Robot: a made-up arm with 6 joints.
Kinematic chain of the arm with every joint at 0, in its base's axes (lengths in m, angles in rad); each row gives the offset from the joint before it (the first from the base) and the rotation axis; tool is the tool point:
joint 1: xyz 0 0 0.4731 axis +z
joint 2: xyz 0.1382 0 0 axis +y
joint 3: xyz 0 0 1.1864 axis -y
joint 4: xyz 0 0 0.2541 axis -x
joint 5: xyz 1.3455 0 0 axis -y
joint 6: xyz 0.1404 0 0 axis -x
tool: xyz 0 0 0
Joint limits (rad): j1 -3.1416..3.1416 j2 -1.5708..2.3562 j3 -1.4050..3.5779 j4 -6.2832..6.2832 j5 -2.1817..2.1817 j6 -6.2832..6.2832
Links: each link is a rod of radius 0.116 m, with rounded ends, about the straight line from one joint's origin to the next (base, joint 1, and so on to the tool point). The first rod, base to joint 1, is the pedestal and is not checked.
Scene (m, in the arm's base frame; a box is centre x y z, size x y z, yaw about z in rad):
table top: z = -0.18
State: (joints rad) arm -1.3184 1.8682 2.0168 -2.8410 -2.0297 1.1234
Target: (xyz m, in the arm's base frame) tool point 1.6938 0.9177 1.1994
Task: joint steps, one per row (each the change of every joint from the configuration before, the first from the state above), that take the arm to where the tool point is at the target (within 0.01 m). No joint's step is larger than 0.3 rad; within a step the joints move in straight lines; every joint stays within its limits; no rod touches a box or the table.
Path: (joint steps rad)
1: 0.2985 0.0102 0.1114 0.0149 -0.0097 0.0000
2: 0.2984 0.0101 0.1114 0.0149 -0.0097 0.0000
3: 0.2985 0.0102 0.1114 0.0149 -0.0098 0.0000
4: 0.2985 0.0102 0.1114 0.0150 -0.0097 0.0000
5: 0.2985 0.0101 0.1114 0.0149 -0.0097 0.0000
6: 0.2984 0.0102 0.1114 0.0149 -0.0097 0.0000

